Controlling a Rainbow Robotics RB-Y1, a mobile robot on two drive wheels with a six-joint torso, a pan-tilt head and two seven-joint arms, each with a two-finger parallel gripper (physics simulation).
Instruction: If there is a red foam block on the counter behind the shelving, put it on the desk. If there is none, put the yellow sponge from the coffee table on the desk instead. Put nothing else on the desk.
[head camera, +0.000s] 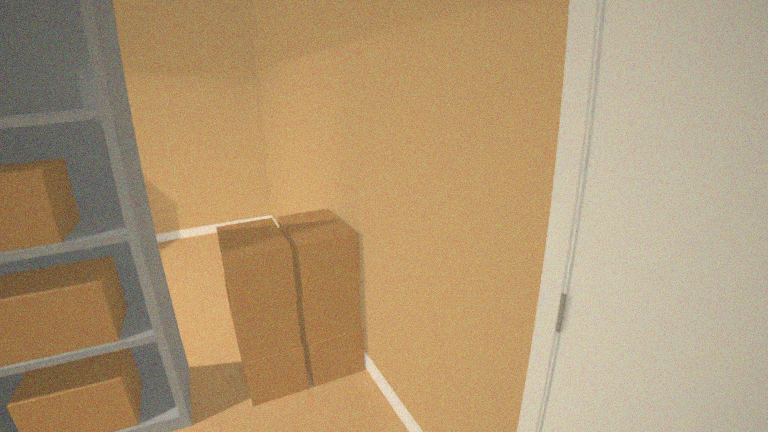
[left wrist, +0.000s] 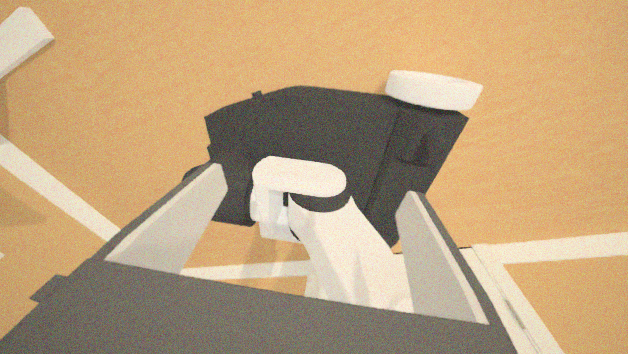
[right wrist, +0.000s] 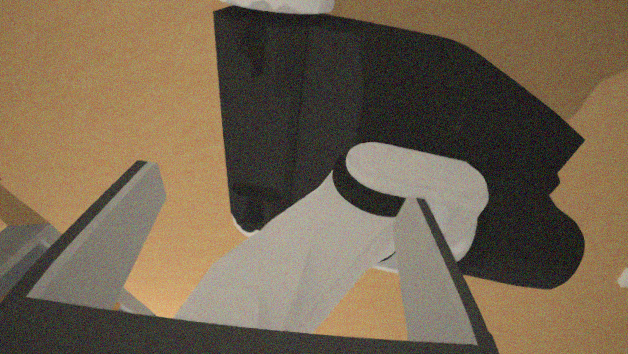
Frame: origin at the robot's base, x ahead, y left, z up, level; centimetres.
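Where they show: left gripper, fingertip midpoint: (left wrist: 311, 189); right gripper, fingertip midpoint: (right wrist: 283, 196).
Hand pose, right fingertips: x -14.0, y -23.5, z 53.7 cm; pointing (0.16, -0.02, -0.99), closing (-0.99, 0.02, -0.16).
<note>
After its pixels a point has its place.
Grey shelving (head camera: 126, 177) @[x 122.7, y 90.2, z 119.8 cm] stands at the left of the head view, with brown boxes on its shelves. The counter, the desk, the coffee table, a red foam block and a yellow sponge do not show in any view that I can make out. My left gripper (left wrist: 311, 189) @[x -22.9, y 26.3, z 53.7 cm] is open in the left wrist view, with the robot's own base and white body parts beyond its fingers. My right gripper (right wrist: 283, 196) @[x -14.0, y -23.5, z 53.7 cm] is open in the right wrist view, also with the base and white body parts beyond it. I see no object held in either gripper.
Two tall brown boxes (head camera: 263, 311) @[x 138.6, y 51.1, z 51.9 cm] (head camera: 330, 290) @[x 151.1, y 21.3, z 54.7 cm] stand side by side against the tan wall (head camera: 429, 161) @[x 106.1, y -18.2, z 124.7 cm], right of the shelving. A strip of floor (head camera: 201, 300) @[x 236.9, y 129.6, z 0.1 cm] shows between shelving and boxes. A white door (head camera: 682, 214) @[x 36.6, y -46.8, z 129.8 cm] with its frame fills the right side of the head view.
</note>
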